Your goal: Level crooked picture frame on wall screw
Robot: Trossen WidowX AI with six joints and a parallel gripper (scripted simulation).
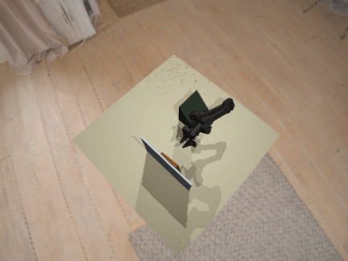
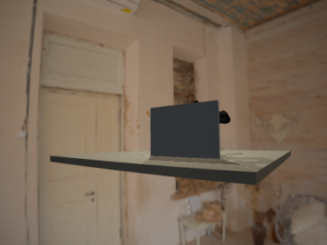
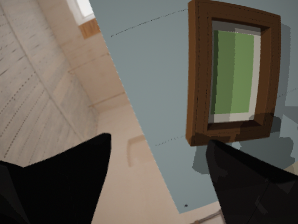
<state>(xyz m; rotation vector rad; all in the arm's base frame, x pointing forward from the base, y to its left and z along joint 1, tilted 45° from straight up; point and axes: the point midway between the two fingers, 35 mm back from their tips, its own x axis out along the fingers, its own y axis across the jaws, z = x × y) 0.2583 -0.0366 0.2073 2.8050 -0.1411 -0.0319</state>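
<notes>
The picture frame is 14 cm ahead of my gripper tip, 11 cm below it and 1 cm to the left of it. From my gripper tip the other things lie so: grey-blue wall panel 15 cm ahead, 12 cm below, 1 cm to the right.
</notes>
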